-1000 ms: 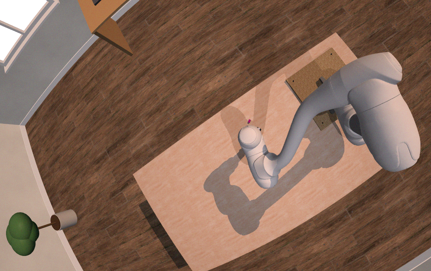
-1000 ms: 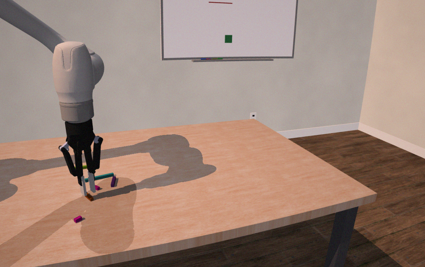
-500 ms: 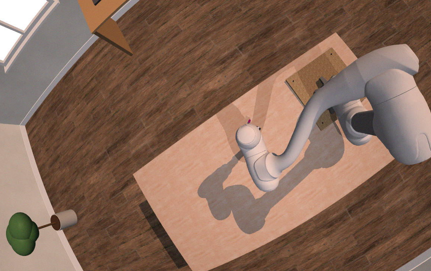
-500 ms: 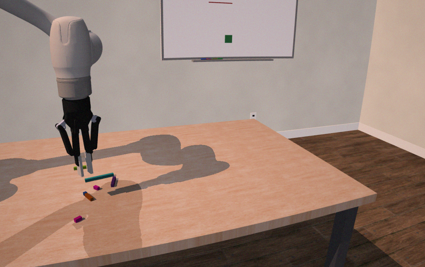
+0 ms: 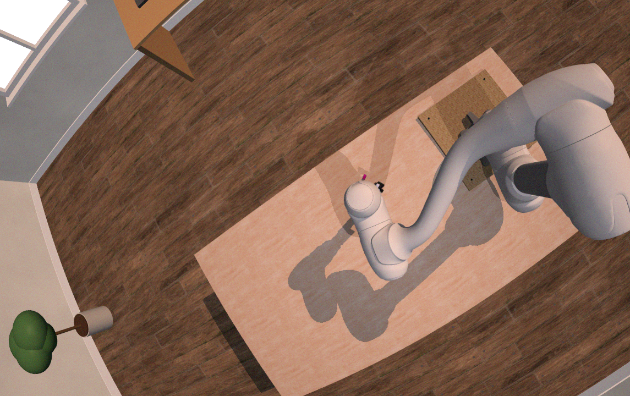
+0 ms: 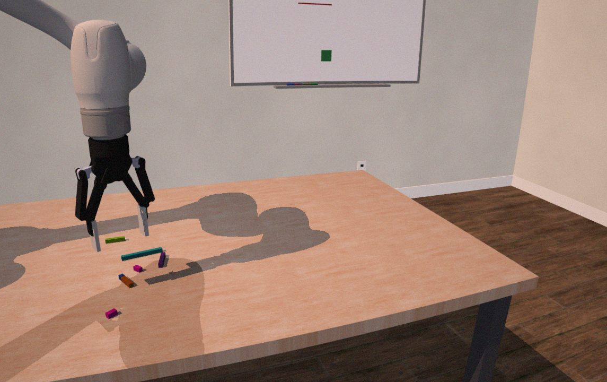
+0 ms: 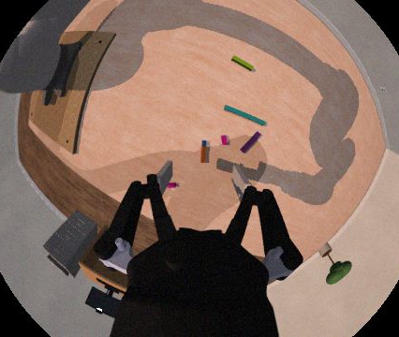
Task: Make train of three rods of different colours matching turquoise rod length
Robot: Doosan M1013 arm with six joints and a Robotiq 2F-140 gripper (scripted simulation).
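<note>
My hand is 1 cm past the lime rod, 23 cm to the right of it and 12 cm above it. The rest, counted from my hand: orange rod 12 cm below; then purple rod 9 cm ahead, 8 cm to the left, 12 cm below; then blue rod 1 cm behind, 3 cm to the left, 12 cm below.
</note>
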